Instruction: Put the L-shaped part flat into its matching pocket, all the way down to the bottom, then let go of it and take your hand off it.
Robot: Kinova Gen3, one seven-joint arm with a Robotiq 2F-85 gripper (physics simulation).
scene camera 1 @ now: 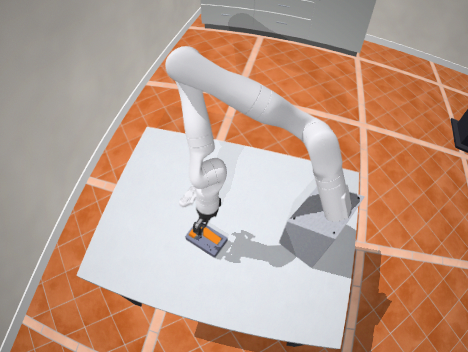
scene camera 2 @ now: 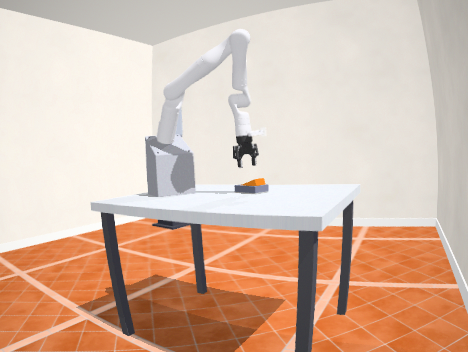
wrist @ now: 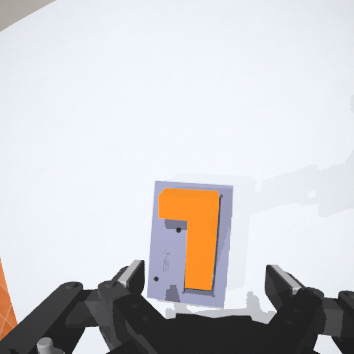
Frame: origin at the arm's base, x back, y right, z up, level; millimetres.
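Seen in the pictures: gripper, fingertip midpoint: (scene camera 1: 207,224) (scene camera 2: 247,166) (wrist: 204,275); arm's base at its link origin: (scene camera 1: 337,211) (scene camera 2: 165,140).
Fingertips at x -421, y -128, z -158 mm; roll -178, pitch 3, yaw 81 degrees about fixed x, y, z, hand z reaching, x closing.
Note:
Pixels of each thing's middle, then the offset from my fingertips to it. Level surfaces: height alone.
- orange L-shaped part at the middle of its body: (wrist: 187,239) (scene camera 1: 204,236) (scene camera 2: 252,184) dx -9, dy -18, dz -86 mm
- grey-blue pocket block at the middle of its body: (wrist: 189,240) (scene camera 1: 206,238) (scene camera 2: 251,188) dx -3, dy -18, dz -103 mm
- white table at its surface level: dz -122 mm
The orange L-shaped part (scene camera 1: 212,236) (scene camera 2: 256,182) (wrist: 202,240) lies tilted on the grey-blue pocket block (scene camera 1: 204,246) (scene camera 2: 245,189) (wrist: 167,287). In scene camera 2 its top slopes. The crossbar end, away from the robot base, stands raised above the block, and the stem end is low. In the wrist view a dark gap shows along the stem's right side and at its end, and a dark patch shows beside the crossbar. How deep the stem end sits is hidden. My gripper (scene camera 2: 247,165) (wrist: 204,275) is open and empty, above the block and clear of the part.
The block stands on the white table (scene camera 1: 150,260) (scene camera 2: 300,202). The robot's grey base (scene camera 1: 312,245) (scene camera 2: 170,172) stands at one side of the table. A grey cabinet (scene camera 1: 320,25) stands beyond the table.

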